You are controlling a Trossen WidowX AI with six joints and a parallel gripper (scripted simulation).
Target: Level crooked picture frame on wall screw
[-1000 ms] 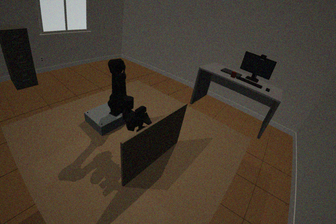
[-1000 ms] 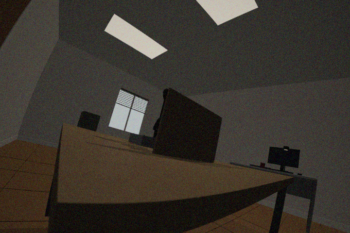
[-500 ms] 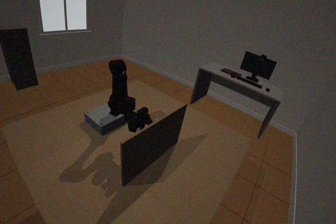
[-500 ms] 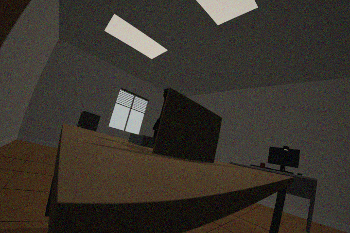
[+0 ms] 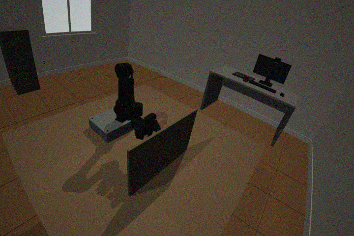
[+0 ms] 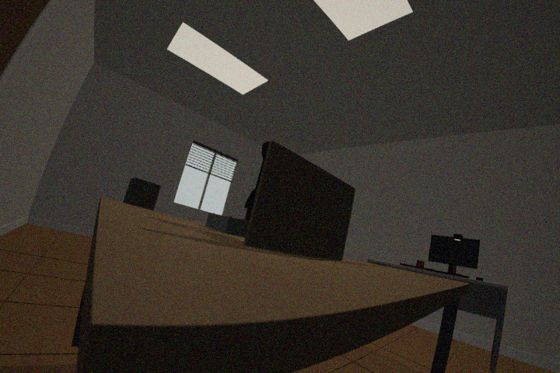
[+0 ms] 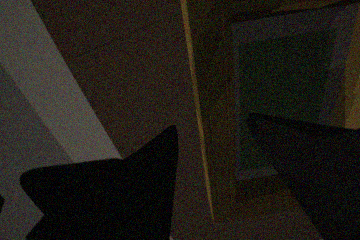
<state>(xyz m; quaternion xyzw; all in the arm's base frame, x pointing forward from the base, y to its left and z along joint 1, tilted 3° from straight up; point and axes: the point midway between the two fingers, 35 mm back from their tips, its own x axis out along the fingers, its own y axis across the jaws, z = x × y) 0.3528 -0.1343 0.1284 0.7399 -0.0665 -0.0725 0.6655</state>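
Now: gripper tip 1 cm short of the picture frame, 1 cm to the right of it and 5 cm above it. From my gripper tip the other things lie so: wall panel 1 cm ahead, 6 cm below.
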